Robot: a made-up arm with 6 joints. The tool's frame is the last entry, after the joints. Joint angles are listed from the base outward. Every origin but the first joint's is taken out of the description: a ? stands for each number. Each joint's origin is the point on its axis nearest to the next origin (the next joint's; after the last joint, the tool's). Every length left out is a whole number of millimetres.
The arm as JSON. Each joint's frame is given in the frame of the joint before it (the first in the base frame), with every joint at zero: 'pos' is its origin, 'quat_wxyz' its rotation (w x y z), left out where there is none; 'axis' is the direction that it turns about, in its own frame. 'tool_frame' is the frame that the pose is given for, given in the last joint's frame.
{
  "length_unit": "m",
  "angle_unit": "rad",
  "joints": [
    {
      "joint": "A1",
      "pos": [
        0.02,
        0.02,
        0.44
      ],
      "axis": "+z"
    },
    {
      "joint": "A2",
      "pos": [
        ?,
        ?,
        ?
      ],
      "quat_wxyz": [
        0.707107,
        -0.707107,
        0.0,
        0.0
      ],
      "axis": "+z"
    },
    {
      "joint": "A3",
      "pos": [
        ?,
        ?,
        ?
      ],
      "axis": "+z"
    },
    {
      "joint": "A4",
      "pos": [
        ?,
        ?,
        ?
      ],
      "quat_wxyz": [
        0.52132,
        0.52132,
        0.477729,
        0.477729
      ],
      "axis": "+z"
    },
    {
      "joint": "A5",
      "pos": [
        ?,
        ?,
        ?
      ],
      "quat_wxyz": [
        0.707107,
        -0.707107,
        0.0,
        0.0
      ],
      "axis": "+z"
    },
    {
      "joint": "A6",
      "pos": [
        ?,
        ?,
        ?
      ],
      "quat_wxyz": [
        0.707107,
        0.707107,
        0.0,
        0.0
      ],
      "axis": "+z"
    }
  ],
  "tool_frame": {
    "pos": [
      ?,
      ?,
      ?
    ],
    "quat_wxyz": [
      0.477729,
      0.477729,
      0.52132,
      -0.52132
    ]
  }
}
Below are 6 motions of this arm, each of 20 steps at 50 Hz.
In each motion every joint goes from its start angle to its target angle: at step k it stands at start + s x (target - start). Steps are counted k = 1, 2, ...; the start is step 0. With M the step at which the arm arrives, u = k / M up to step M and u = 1 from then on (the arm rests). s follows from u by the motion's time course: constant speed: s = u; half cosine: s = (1 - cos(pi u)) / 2; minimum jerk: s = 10 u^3 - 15 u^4 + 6 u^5.
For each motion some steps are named. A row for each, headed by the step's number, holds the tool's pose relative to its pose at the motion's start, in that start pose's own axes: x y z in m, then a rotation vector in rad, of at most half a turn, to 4 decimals.
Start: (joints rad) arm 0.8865 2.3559 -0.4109 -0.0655 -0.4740 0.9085
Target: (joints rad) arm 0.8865 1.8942 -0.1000 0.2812 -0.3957 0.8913
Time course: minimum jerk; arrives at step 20
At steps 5, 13, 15, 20:
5: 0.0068 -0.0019 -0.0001 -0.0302 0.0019 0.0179
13: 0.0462 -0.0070 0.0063 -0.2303 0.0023 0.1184
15: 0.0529 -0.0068 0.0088 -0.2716 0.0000 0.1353
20: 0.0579 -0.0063 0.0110 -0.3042 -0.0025 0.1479

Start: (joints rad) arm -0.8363 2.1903 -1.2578 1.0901 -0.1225 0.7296
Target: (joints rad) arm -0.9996 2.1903 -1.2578 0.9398 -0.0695 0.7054
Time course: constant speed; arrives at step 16
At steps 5, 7, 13, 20:
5: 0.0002 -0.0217 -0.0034 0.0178 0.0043 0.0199
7: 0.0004 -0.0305 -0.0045 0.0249 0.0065 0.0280
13: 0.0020 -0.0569 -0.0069 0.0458 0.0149 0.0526
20: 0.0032 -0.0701 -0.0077 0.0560 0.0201 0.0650

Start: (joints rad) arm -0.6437 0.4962 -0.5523 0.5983 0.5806 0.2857
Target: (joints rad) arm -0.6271 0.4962 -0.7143 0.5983 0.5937 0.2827
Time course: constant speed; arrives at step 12
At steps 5, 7, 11, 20:
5: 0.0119 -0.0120 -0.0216 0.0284 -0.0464 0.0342
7: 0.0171 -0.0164 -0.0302 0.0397 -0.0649 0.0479
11: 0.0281 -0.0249 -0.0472 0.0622 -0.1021 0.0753
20: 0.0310 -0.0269 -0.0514 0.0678 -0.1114 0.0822

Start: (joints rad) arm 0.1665 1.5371 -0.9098 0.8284 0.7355 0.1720
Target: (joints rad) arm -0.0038 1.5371 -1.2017 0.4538 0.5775 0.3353
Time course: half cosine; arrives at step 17
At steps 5, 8, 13, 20:
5: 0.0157 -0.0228 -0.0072 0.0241 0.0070 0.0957
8: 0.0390 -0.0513 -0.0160 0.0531 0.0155 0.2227
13: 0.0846 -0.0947 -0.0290 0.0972 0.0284 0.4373
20: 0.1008 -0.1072 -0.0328 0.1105 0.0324 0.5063

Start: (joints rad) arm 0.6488 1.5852 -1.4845 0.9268 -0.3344 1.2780
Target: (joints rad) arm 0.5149 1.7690 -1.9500 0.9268 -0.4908 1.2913
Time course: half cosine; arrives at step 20
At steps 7, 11, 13, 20:
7: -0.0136 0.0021 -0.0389 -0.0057 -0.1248 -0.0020
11: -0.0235 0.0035 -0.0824 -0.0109 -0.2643 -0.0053
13: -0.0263 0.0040 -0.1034 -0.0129 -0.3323 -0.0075
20: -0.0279 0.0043 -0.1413 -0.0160 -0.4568 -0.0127

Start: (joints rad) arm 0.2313 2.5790 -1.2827 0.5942 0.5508 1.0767
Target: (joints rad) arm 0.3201 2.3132 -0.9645 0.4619 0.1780 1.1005
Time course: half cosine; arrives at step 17
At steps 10, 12, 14, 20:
10: 0.0160 0.0081 0.0130 0.1219 -0.1379 0.1448
12: 0.0206 0.0105 0.0169 0.1562 -0.1759 0.1773
14: 0.0241 0.0125 0.0198 0.1826 -0.2050 0.2004
20: 0.0263 0.0137 0.0217 0.1989 -0.2229 0.2137

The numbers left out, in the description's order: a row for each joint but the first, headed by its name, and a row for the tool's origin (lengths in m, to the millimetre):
A2: 0.02 -0.01 0.0
A3: -0.21 -0.03 0.0
A4: 0.311 -0.042 0.0
A5: -0.008 0.01 0.0
A6: 0.0 -0.129 0.0
tool: 0.021 0.0 0.0

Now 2 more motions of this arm.
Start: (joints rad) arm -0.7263 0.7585 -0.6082 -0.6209 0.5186 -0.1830
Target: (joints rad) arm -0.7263 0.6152 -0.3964 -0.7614 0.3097 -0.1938
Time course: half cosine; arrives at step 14
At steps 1, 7, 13, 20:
1: 0.0000 0.0002 -0.0003 0.0018 0.0009 0.0018
7: -0.0016 0.0084 -0.0118 0.0749 0.0336 0.0735
13: -0.0030 0.0163 -0.0255 0.1505 0.0584 0.1479
20: -0.0030 0.0165 -0.0259 0.1525 0.0589 0.1499

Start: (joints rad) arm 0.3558 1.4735 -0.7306 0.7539 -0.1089 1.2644
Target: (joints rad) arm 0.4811 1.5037 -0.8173 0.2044 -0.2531 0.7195
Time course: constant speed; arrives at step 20
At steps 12, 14, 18, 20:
12: -0.0020 0.0388 0.0028 0.6947 -0.0698 -0.0766
14: -0.0020 0.0452 0.0033 0.8094 -0.0879 -0.0879
18: -0.0018 0.0580 0.0044 1.0375 -0.1302 -0.1085
20: -0.0015 0.0644 0.0049 1.1509 -0.1546 -0.1176

